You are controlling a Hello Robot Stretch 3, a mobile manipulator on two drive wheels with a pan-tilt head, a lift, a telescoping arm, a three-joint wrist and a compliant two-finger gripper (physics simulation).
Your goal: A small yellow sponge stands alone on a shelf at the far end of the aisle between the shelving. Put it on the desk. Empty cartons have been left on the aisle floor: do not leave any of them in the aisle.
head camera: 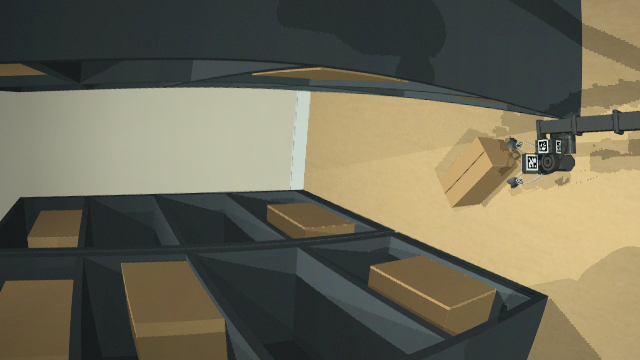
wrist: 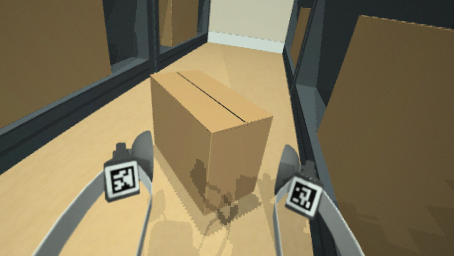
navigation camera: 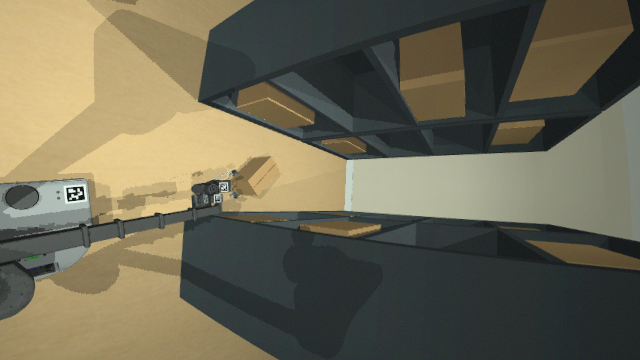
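Seen in the pictures: gripper, fingertip midpoint: (head camera: 509, 163) (wrist: 216, 155) (navigation camera: 237, 183); robot's base, origin of the base link: (navigation camera: 23, 195).
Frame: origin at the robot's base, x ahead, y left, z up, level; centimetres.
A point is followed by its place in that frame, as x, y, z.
A closed brown carton (head camera: 472, 170) @[-0.4, -97.5, 17.9] (navigation camera: 261, 175) @[0.5, -98.5, 18.0] (wrist: 210, 107) @[-1.2, -95.2, 18.0] stands on the aisle floor, turned at an angle, with one vertical edge towards my gripper. My gripper (head camera: 514, 162) @[-2.5, -77.4, 22.4] (navigation camera: 234, 184) @[-2.5, -77.4, 22.4] (wrist: 216, 155) @[-2.5, -77.4, 22.4] is partly open. Its fingers stand apart and hold nothing. The carton is just beyond the fingertips, and in the wrist view its near edge shows between them. The yellow sponge and the desk do not show in these views.
Dark shelving (head camera: 200, 27) @[-20.3, -57.8, 117.3] (navigation camera: 450, 310) @[-28.9, -56.1, 122.6] and a second dark shelf unit (head camera: 510, 332) @[50.7, -71.1, 23.1] (navigation camera: 215, 65) @[61.6, -73.1, 13.4] flank the aisle, with cartons in their bays. A pale wall (head camera: 150, 140) @[-20.7, -247.6, 100.7] (navigation camera: 450, 185) @[-19.5, -247.7, 113.5] (wrist: 250, 17) @[-21.6, -247.4, 22.7] closes the far end. The extended arm (navigation camera: 140, 221) @[-9.3, -25.1, 41.5] runs close to the near shelf end.
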